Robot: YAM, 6 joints.
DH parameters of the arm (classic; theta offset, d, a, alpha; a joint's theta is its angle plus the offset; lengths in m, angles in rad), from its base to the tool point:
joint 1: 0 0.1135 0.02 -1.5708
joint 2: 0 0 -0.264 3.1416
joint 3: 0.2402 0 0.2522 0
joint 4: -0.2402 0 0.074 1.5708
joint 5: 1.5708 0 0 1.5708
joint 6: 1.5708 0.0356 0 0
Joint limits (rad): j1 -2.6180..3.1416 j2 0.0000..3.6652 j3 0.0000..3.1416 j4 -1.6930..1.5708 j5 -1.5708..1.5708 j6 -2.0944..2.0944
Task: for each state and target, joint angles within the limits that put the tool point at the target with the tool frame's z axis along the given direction. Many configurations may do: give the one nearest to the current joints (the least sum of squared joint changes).
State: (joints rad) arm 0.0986 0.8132 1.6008 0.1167 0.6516 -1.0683
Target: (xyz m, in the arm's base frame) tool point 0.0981 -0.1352 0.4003 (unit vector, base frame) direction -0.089 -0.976 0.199
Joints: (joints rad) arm -0.7814 0.7717 0.8257 0.2546 0.8565 -1.0683
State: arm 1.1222 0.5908 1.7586 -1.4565 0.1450 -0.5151
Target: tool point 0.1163 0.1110 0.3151 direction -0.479 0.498 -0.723
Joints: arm 0.6104 1.2112 1.1844 -1.6911 -0.7513 -0.5151
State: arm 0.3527 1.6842 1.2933 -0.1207 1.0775 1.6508
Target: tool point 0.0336 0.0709 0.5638 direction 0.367 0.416 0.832
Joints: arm 1.2199 0.7913 1.2910 0.5152 0.2030 1.6508
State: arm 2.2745 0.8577 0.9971 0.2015 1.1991 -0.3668
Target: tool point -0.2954 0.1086 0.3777 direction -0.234 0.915 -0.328
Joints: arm 2.8827 1.4603 1.4457 -0.6044 0.9698 -0.3668
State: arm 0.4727 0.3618 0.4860 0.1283 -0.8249 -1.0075
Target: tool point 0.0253 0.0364 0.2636 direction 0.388 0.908 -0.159
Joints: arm 0.3413 0.0022 0.5140 -0.7449 -0.8120 -1.0075
